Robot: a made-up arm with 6 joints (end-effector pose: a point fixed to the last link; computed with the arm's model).
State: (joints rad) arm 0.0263 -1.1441 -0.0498 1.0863 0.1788 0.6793
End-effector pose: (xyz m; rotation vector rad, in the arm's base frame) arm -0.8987 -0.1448 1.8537 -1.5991 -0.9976 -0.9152
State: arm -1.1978 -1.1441 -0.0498 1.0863 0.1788 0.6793
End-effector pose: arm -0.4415 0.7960 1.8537 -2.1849 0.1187 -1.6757
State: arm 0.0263 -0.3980 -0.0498 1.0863 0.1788 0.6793
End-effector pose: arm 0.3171 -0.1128 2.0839 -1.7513 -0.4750 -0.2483
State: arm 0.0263 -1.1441 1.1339 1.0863 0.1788 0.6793
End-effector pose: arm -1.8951 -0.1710 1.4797 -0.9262 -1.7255 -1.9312
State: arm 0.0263 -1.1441 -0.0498 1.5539 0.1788 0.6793
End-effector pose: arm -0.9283 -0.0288 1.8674 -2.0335 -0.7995 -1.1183
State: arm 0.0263 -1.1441 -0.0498 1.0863 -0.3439 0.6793
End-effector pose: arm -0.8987 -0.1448 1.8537 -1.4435 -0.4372 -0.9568
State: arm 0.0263 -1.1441 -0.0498 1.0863 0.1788 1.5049
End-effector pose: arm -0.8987 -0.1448 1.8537 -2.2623 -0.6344 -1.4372
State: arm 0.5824 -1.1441 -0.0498 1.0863 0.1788 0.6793
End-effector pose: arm -0.6868 -0.5973 1.8537 -1.2192 -1.3488 -0.5289
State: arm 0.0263 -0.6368 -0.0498 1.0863 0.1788 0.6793
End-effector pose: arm -0.0864 -0.1234 2.1108 -1.7235 -0.6453 -0.4616
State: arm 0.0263 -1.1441 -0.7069 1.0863 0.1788 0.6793
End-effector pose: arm -0.3776 -0.1311 1.5258 -1.7432 -0.5387 -0.3277
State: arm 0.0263 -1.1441 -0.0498 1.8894 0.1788 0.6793
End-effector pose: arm -0.9190 0.0573 1.8614 -2.3367 -0.6128 -1.2553
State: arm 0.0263 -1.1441 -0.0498 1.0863 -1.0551 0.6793
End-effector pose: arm -0.8987 -0.1448 1.8537 -1.1422 0.2835 -0.9347
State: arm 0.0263 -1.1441 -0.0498 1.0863 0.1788 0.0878
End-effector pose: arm -0.8987 -0.1448 1.8537 -1.0969 -1.1375 -0.5447
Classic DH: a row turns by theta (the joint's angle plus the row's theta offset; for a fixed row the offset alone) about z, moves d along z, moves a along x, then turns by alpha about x. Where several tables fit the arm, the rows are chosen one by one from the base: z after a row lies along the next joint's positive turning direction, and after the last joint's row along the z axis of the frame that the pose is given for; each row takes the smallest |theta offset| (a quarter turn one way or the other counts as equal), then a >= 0, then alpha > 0; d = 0 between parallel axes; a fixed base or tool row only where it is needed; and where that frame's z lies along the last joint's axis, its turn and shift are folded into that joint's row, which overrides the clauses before.
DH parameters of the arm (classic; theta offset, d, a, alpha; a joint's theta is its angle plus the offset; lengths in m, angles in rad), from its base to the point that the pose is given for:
joint 1: 0 0.415 0 -1.5708
joint 2: -1.5708 0 1.233 3.1416
joint 3: 0 0 0 -1.5708
joint 4: 0 -0.926 0 1.5708
joint 5: 0 0.26 0 -1.5708
joint 6: 1.5708 0 0 1.5708
tool (fixed): -1.5708 0 0 0

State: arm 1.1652 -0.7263 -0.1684 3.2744 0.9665 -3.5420
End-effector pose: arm -0.2427 0.0879 1.7979 0.0396 0.5028 0.9695
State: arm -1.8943 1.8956 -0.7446 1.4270 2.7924 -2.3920
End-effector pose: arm -0.1880 -0.4434 -0.6492 -2.2197 1.8768 -0.9666
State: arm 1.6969 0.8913 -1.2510 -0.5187 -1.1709 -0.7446
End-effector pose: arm 0.1800 0.3755 0.4807 -1.4241 1.9153 -1.1629
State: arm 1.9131 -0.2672 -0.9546 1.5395 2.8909 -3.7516
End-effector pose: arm -0.1786 0.5256 1.2175 1.3087 -1.7151 -0.0915
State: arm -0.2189 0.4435 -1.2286 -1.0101 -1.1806 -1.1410
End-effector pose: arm 0.1812 -0.1820 0.6297 -1.4830 -1.6996 1.5229
